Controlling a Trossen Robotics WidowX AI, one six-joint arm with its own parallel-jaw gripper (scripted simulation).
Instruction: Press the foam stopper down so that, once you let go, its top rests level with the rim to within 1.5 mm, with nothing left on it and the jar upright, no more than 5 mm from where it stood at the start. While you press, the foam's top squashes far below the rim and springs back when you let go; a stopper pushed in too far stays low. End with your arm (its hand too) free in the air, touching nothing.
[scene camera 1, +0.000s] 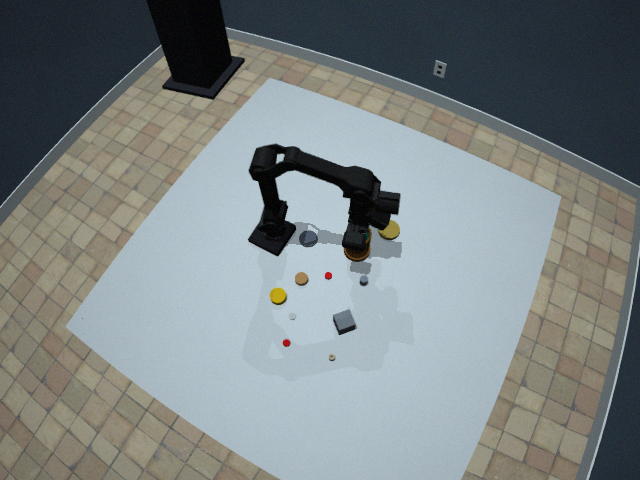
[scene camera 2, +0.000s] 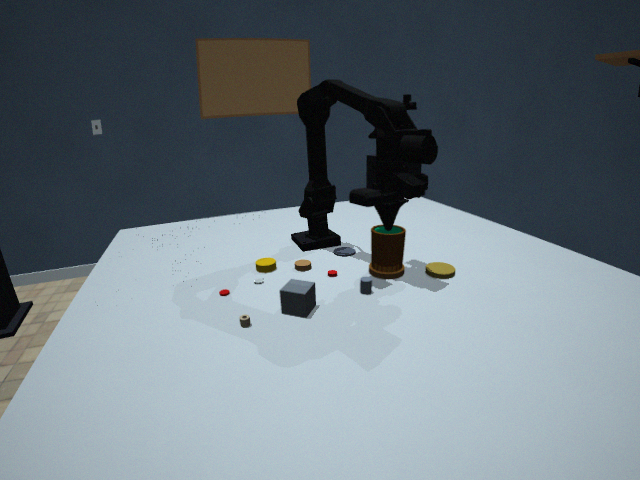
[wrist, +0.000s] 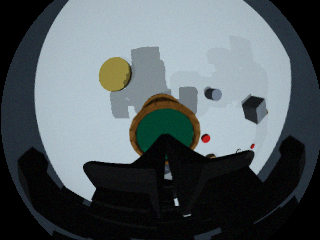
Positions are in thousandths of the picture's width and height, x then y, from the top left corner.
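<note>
Grey cube (scene camera 2: 466, 622), visible. Green foam stopper (wrist: 502, 506), visible. My gripper: (scene camera 2: 607, 480), (scene camera 1: 560, 486), (wrist: 514, 573).
</note>
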